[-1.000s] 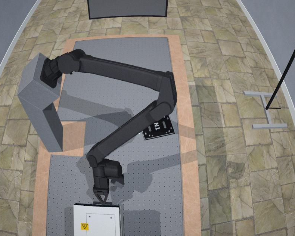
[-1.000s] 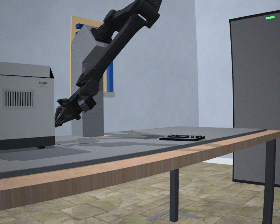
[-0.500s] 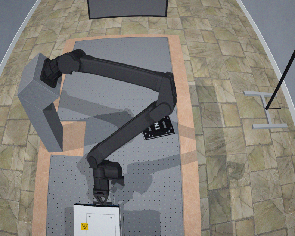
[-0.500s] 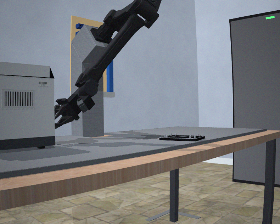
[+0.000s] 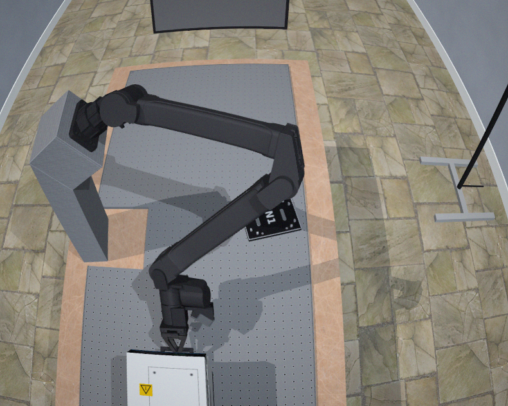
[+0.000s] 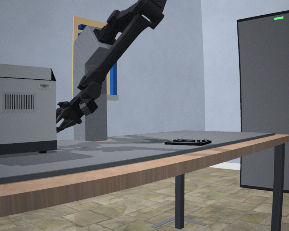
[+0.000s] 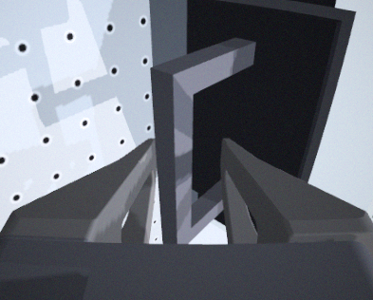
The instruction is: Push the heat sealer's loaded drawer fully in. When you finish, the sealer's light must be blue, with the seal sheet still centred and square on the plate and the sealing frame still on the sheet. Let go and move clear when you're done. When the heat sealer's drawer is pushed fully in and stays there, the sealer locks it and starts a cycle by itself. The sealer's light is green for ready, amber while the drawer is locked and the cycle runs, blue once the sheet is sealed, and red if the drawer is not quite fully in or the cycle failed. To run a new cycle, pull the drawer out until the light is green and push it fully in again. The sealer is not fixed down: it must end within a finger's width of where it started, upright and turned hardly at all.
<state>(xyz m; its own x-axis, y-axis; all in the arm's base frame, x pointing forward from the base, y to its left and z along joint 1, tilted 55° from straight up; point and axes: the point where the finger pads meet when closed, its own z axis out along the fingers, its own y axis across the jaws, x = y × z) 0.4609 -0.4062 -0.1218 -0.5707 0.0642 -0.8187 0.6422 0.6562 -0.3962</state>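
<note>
Right now the sealer drawer is 11 cm to the right of my hand, 1 cm below it and 1 cm behind it. The rest, counted from my hand: white tag: 43 cm to the left, 19 cm ahead, 8 cm below.
</note>
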